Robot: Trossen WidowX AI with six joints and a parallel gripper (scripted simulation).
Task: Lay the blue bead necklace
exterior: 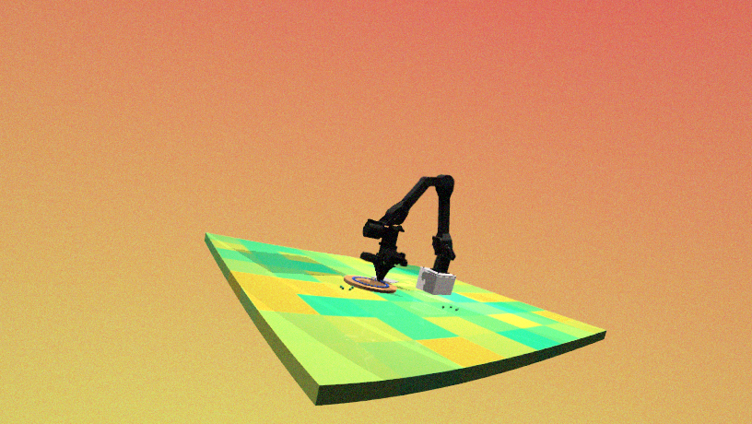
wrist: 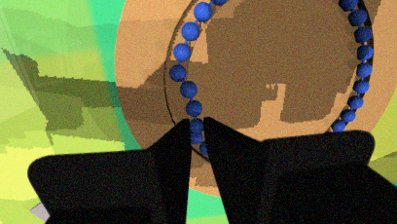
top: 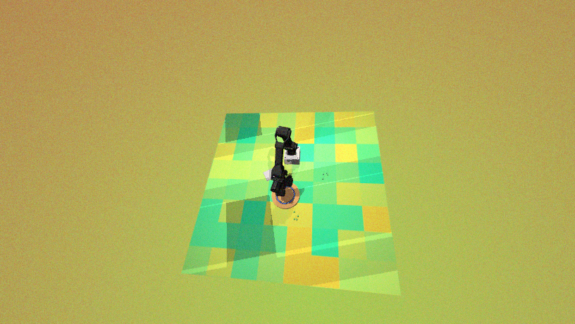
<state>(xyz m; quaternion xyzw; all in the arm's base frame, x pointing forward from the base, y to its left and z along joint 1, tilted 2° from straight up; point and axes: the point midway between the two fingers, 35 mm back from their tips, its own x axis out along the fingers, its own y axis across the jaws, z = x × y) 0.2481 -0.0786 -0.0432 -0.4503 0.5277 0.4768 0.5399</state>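
The round bead board is 6 cm ahead of my gripper tip, 1 cm to the left of it and 1 cm below it. Round my gripper tip: flat grey piece: 12 cm behind, 9 cm to the right, 1 cm below.
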